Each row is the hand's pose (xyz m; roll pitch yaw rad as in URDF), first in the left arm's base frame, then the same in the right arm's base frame.
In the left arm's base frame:
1: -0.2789 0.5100 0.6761 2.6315 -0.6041 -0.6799
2: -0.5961 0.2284 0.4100 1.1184 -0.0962 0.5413
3: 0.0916 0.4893 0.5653 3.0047 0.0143 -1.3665
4: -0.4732 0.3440 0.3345 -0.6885 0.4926 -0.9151
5: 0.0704 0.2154 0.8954 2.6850 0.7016 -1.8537
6: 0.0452 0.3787 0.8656 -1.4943 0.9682 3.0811
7: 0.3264 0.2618 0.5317 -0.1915 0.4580 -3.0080
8: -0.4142 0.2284 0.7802 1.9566 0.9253 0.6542
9: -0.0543 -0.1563 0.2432 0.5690 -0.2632 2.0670
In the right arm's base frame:
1: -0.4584 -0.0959 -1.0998 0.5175 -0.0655 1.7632
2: -0.4745 -0.3410 -0.6635 -0.9298 0.8006 0.7748
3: -0.1640 0.1527 -1.1377 0.7280 -0.9530 1.6621
4: -0.3233 -0.3291 -0.7691 -2.3757 -0.7152 0.7423
5: -0.4918 0.4032 -1.0182 2.6501 -1.2668 -0.4797
6: -0.4522 0.2993 -1.1440 0.1251 -0.4558 -1.1698
7: -0.0460 0.4198 -0.9867 1.5887 -0.5402 -1.7671
8: -0.6700 -0.0327 -0.8555 -0.6111 0.1417 -0.1465
9: -0.1048 0.1742 -0.4043 2.4434 0.8140 -2.0455

